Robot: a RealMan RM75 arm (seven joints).
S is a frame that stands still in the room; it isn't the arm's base.
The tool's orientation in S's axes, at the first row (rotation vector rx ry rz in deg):
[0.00 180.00 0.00]
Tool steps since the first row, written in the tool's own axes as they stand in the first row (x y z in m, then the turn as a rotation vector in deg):
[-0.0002 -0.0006 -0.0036 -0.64 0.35 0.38]
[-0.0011 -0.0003 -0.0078 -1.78 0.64 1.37]
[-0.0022 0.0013 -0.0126 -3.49 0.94 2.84]
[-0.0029 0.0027 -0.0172 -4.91 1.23 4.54]
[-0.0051 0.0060 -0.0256 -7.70 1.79 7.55]
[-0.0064 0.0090 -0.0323 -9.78 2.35 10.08]
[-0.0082 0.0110 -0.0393 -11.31 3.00 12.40]
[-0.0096 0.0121 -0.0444 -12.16 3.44 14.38]
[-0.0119 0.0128 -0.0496 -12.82 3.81 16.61]
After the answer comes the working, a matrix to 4 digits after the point.
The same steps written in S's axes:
[0.0002 -0.0006 0.0036 0.64 0.35 -0.38]
[0.0011 -0.0003 0.0078 1.78 0.64 -1.37]
[0.0022 0.0013 0.0126 3.49 0.94 -2.84]
[0.0029 0.0027 0.0172 4.91 1.23 -4.54]
[0.0051 0.0060 0.0256 7.70 1.79 -7.55]
[0.0064 0.0090 0.0323 9.78 2.35 -10.08]
[0.0082 0.0110 0.0393 11.31 3.00 -12.40]
[0.0096 0.0121 0.0444 12.16 3.44 -14.38]
[0.0119 0.0128 0.0496 12.82 3.81 -16.61]

The tool's axes in the first row as the columns of a matrix, in S's axes (rounded; the answer above uses it unrounded):
[-1.0000 0.0000 0.0000]
[0.0000 1.0000 0.0000]
[0.0000 0.0000 -1.0000]

